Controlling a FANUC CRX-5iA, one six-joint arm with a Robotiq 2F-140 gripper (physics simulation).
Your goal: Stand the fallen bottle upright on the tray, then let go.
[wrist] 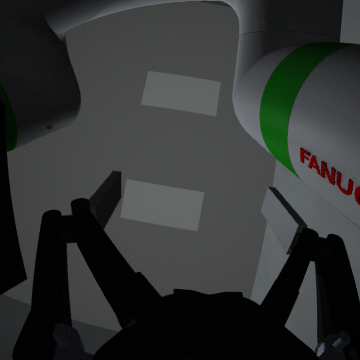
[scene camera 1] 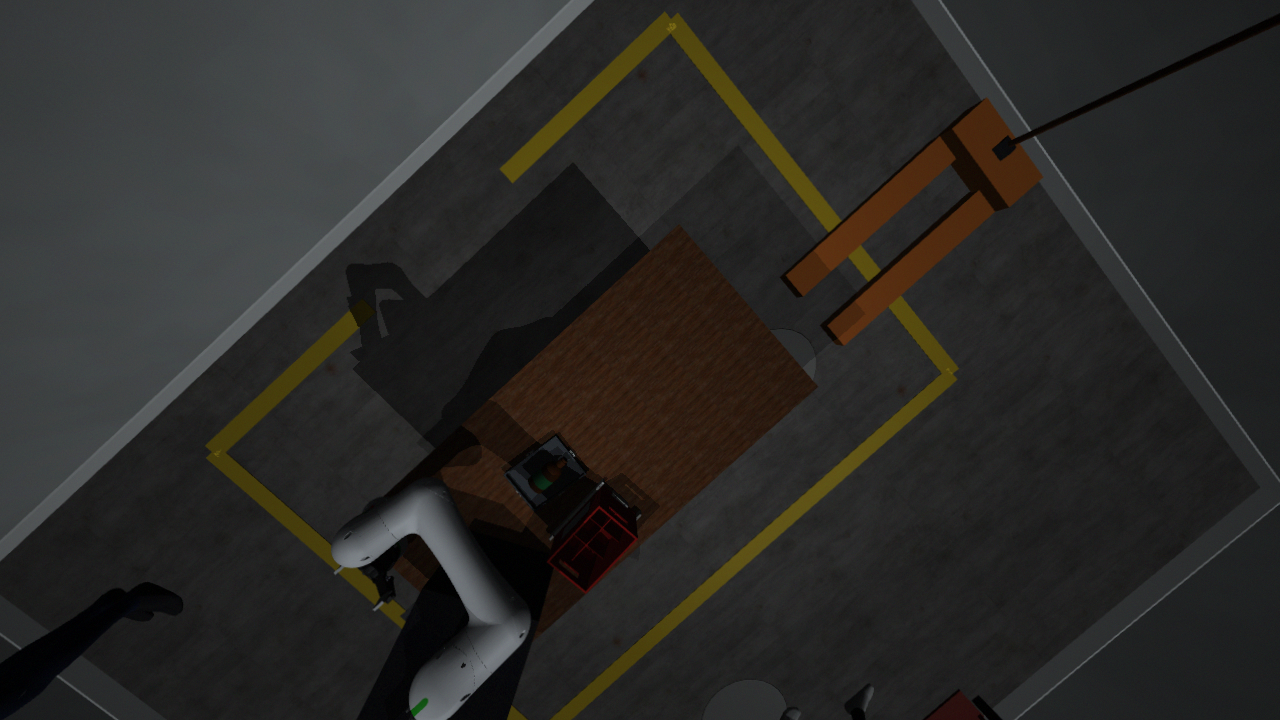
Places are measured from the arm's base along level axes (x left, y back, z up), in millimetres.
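Pixels of known places: gripper, between the fingertips: (wrist: 194, 191) (scene camera 1: 359, 588).
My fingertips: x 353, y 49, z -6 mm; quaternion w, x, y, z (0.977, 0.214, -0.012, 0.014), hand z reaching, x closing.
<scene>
Ahead of a thing's pixels: the offset from my fingertips to its top centre. "spot": to the spot under its first point. Level surfaces: height alone.
The bottle {dx -144, dy -461, dz -330 mm} (scene camera 1: 543, 480), green with an orange-brown part, lies on its side on the tray {spot: dx -93, dy -371, dz -404 mm} (scene camera 1: 525, 472), small and dark in the scene view. The tray is a grey, dark-edged rectangle on the wooden table. My gripper (scene camera 1: 358, 589) (wrist: 194, 191) is open with nothing between its fingers. In the scene view it hangs at the table's lower left end, well to the left of the bottle and apart from it. The wrist view shows the wide-spread fingers against a grey surface with two pale rectangles; the bottle and tray do not show there.
A red compartmented crate {dx -430, dy -454, dz -234 mm} (scene camera 1: 592, 548) stands just below and right of the tray, with a dark object between them. The arm reaches over the lower left of the wooden table {dz -409 mm} (scene camera 1: 653, 358). An orange fork (scene camera 1: 904, 259) lies beyond the right end. A dark arm-like shape (scene camera 1: 85, 619) is at lower left.
</scene>
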